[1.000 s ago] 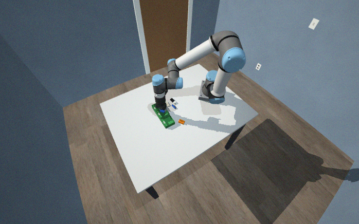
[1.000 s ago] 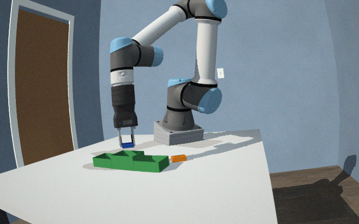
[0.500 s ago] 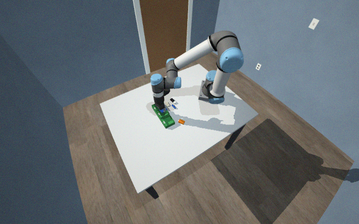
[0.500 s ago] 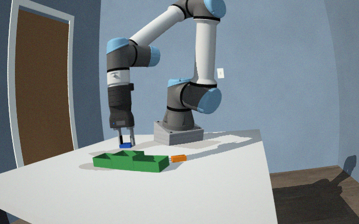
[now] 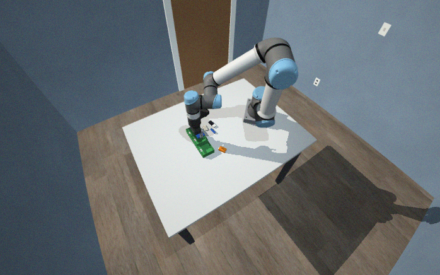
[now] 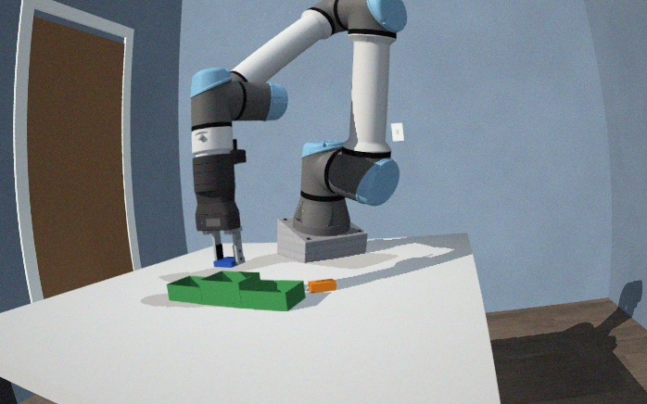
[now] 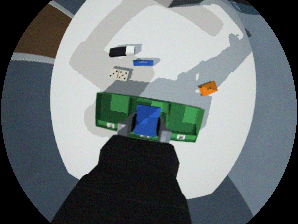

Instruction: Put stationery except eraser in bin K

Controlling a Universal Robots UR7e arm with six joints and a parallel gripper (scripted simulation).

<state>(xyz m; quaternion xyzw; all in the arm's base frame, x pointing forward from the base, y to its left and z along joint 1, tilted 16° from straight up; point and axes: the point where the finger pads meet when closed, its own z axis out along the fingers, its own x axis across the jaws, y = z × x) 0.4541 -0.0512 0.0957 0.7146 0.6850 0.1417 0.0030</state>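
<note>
The three joined green bins lies 1 cm ahead of my hand and 6 cm below it. The rest, counted from my hand: white die (8 cm behind, 8 cm to the right, 8 cm below); blue stick (12 cm behind, 3 cm to the right, 8 cm below); blue block (1 cm below).
</note>
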